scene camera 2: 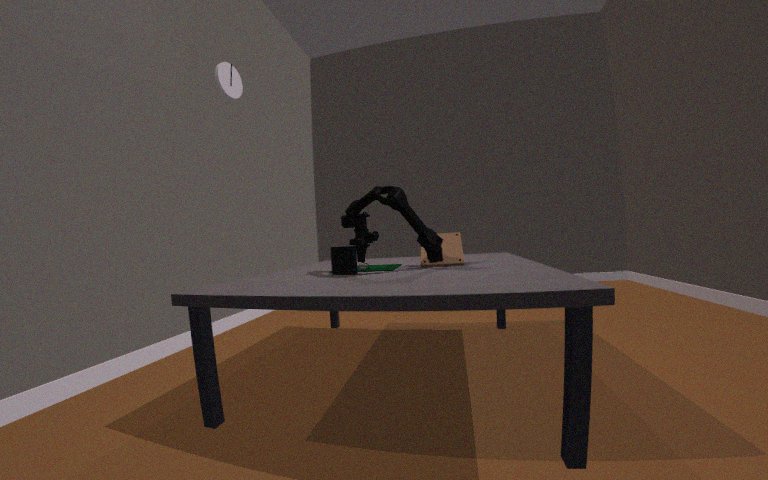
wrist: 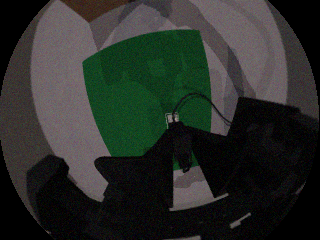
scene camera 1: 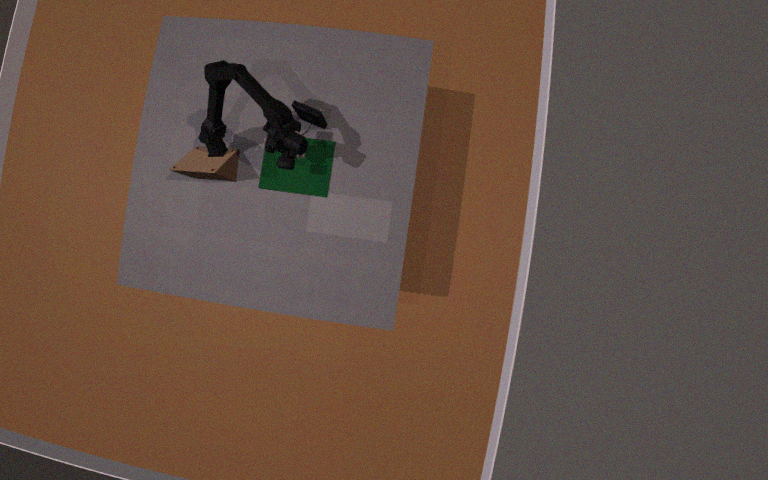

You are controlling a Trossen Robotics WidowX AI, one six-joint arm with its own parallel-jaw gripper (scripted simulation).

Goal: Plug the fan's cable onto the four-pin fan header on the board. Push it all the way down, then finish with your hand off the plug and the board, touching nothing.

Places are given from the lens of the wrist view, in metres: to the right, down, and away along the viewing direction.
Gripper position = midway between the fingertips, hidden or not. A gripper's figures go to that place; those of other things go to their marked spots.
gripper (wrist: 177,130): 0.02, 0.02, 0.10
fan plug (wrist: 181,138): 0.02, 0.02, 0.07
black fan (wrist: 250,113): 0.17, -0.01, 0.10
The marked spots on the fan plug and the black fan are 0.16 m apart.
